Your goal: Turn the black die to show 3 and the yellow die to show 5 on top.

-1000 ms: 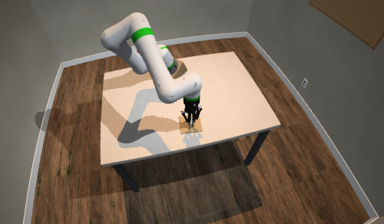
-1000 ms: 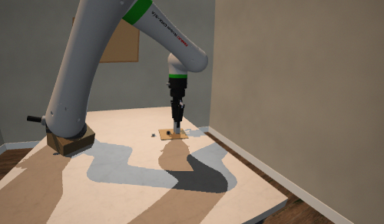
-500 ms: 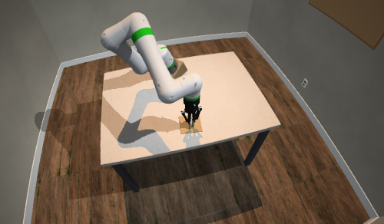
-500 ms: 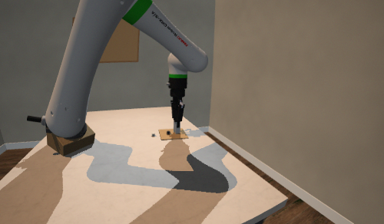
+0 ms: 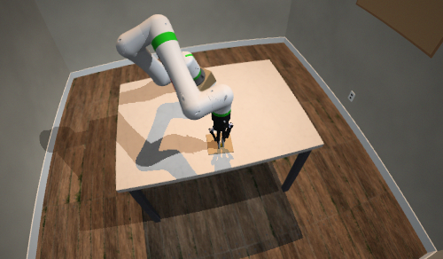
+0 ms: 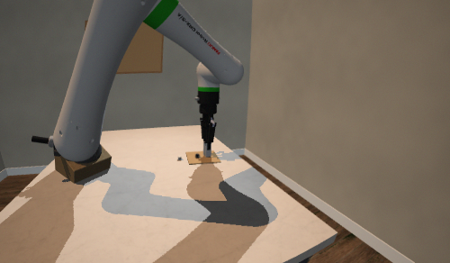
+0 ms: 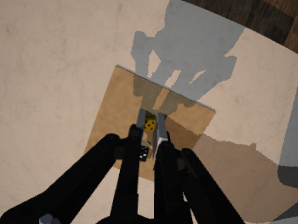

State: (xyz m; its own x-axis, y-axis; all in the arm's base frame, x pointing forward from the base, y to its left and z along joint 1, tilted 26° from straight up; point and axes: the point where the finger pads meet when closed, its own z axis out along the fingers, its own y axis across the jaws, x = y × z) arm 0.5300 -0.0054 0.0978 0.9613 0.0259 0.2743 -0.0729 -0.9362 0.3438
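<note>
Now: the yellow die 30 mm below my hand. Round my hand: tan mat (20 mm behind, 40 mm below); white die (130 mm behind, 20 mm to the left, 30 mm below); black die (50 mm behind, 30 mm below).
</note>
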